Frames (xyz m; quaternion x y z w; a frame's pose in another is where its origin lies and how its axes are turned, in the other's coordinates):
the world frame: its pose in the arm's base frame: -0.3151 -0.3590 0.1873 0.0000 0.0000 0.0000 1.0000
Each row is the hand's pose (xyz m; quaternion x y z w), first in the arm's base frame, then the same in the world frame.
Working: the arm's base frame: its pose in the world frame: 0.3151 0.3590 -0.1873 0.0000 0.0000 0.0000 1.0000

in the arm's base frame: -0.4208 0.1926 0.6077 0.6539 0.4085 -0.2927 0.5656
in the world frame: -0.1057 0.5516 0.4204 0.6539 0.4085 -0.2927 0.5656
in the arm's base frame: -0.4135 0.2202 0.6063 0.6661 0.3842 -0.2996 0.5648
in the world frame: -0.0984 0.5792 0.4190 0.6661 0.3842 -0.2996 0.5648
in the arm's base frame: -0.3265 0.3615 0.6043 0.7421 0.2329 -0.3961 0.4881
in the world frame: -0.0114 0.7205 0.4170 0.7421 0.2329 -0.3961 0.4881
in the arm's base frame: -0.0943 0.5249 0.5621 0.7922 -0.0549 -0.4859 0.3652
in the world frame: 0.2208 0.8839 0.3748 0.7922 -0.0549 -0.4859 0.3652
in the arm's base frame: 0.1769 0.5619 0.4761 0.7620 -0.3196 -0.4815 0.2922
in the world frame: 0.4920 0.9209 0.2888 0.7620 -0.3196 -0.4815 0.2922
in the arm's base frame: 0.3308 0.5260 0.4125 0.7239 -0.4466 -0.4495 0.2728
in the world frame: 0.6459 0.8850 0.2252 0.7239 -0.4466 -0.4495 0.2728
